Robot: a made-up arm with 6 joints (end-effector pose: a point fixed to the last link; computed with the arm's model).
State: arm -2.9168 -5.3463 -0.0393 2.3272 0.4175 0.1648
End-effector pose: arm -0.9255 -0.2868 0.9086 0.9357 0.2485 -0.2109 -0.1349
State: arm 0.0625 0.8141 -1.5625 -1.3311 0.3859 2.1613
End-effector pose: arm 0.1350 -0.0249 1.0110 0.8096 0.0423 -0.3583 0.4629
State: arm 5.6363 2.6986 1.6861 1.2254 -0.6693 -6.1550
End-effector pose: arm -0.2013 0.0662 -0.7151 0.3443 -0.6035 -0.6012 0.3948
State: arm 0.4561 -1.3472 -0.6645 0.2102 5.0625 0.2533
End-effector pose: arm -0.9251 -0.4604 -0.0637 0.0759 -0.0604 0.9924 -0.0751
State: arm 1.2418 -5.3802 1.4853 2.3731 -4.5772 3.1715
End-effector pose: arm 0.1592 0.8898 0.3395 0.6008 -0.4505 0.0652 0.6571
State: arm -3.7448 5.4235 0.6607 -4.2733 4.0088 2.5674
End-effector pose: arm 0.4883 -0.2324 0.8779 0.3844 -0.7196 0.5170 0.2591
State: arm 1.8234 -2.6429 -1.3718 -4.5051 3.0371 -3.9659
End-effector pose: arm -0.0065 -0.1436 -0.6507 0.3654 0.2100 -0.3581 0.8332
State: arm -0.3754 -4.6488 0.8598 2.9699 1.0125 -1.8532
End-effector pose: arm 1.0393 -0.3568 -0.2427 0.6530 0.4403 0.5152 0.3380
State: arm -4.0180 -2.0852 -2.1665 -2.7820 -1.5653 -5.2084
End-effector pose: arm 0.1297 -0.2846 -0.5434 0.2381 0.8168 0.5032 -0.1512
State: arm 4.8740 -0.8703 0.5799 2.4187 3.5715 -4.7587
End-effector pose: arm -0.1081 0.5465 0.8291 0.0056 -0.2600 -0.9073 0.3305
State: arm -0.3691 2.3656 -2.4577 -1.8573 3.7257 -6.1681
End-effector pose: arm 0.4922 -0.0713 -0.1018 0.1110 -0.8727 -0.3828 -0.2820
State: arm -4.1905 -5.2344 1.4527 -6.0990 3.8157 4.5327
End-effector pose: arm -0.4298 0.7329 0.2919 0.9935 -0.0352 0.0469 0.0978
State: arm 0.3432 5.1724 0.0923 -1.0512 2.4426 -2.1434
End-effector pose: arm -0.7673 -0.3426 0.6174 0.4695 -0.3758 0.6508 -0.4634
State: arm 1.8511 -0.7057 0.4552 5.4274 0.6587 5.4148
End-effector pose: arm 0.1908 -0.4860 1.1799 0.9615 -0.1421 0.2168 0.0917
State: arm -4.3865 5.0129 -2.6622 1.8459 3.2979 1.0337
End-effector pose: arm 0.1547 -0.4627 0.1391 0.7661 0.4091 -0.0189 0.4954
